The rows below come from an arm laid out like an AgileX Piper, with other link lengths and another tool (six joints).
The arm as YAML. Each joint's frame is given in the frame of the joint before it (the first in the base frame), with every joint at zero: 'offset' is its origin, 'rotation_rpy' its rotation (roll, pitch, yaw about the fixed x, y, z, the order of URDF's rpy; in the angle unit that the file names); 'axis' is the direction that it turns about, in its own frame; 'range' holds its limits. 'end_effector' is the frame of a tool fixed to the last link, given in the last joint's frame.
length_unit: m
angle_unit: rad
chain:
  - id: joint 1
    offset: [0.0, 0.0, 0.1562]
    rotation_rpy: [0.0, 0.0, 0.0]
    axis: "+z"
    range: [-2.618, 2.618]
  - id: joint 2
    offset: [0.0, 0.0, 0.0]
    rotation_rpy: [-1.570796, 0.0, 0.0]
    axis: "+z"
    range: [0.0, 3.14]
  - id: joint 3
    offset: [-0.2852, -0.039, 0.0]
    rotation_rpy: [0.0, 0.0, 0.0]
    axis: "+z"
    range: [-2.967, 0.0]
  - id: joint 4
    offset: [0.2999, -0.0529, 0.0]
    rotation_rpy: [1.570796, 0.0, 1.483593]
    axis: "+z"
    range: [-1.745, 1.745]
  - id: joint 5
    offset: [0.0, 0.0, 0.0]
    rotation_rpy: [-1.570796, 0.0, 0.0]
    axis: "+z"
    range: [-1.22, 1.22]
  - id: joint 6
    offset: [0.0, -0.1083, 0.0]
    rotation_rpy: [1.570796, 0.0, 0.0]
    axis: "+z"
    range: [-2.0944, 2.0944]
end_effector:
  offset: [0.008, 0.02, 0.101]
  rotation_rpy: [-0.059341, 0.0, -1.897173]
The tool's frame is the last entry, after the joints.
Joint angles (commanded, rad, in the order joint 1, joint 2, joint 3, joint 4, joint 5, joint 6), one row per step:
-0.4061, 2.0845, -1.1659, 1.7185, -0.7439, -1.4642
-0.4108, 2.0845, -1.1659, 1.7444, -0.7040, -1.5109
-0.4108, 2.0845, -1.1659, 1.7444, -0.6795, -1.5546
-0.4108, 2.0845, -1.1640, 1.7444, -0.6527, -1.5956
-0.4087, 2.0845, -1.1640, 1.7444, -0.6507, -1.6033
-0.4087, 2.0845, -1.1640, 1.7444, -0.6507, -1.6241
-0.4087, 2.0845, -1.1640, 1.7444, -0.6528, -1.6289
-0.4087, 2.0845, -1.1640, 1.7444, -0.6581, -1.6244
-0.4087, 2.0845, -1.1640, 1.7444, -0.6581, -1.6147
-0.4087, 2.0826, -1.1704, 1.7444, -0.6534, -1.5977
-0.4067, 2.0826, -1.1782, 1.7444, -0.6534, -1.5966
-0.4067, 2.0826, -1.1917, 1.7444, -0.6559, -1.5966
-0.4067, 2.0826, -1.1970, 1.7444, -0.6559, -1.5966
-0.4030, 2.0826, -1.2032, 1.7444, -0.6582, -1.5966
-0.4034, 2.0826, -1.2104, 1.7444, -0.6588, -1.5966
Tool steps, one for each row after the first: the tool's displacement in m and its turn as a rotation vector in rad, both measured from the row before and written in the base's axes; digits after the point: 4 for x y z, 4 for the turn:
0.0023, 0.0044, -0.0055, 0.0340, 0.0116, 0.0319
0.0032, 0.0031, -0.0021, 0.0081, 0.0218, 0.0444
0.0029, 0.0037, -0.0027, 0.0098, 0.0200, 0.0446
0.0008, 0.0011, -0.0002, -0.0002, 0.0047, 0.0085
-0.0004, 0.0001, -0.0002, -0.0038, 0.0152, 0.0137
-0.0004, -0.0002, 0.0001, -0.0021, 0.0044, 0.0018
-0.0008, -0.0007, 0.0004, -0.0024, -0.0009, -0.0065
0.0002, 0.0000, 0.0001, 0.0017, -0.0071, -0.0064
0.0034, -0.0005, 0.0029, 0.0026, -0.0222, -0.0080
0.0031, -0.0003, 0.0026, -0.0029, -0.0080, 0.0013
0.0039, -0.0022, 0.0046, -0.0068, -0.0113, -0.0017
0.0017, -0.0007, 0.0018, -0.0021, -0.0049, 0.0000
0.0027, 0.0005, 0.0022, -0.0038, -0.0047, 0.0021
0.0020, -0.0012, 0.0025, -0.0032, -0.0064, -0.0008

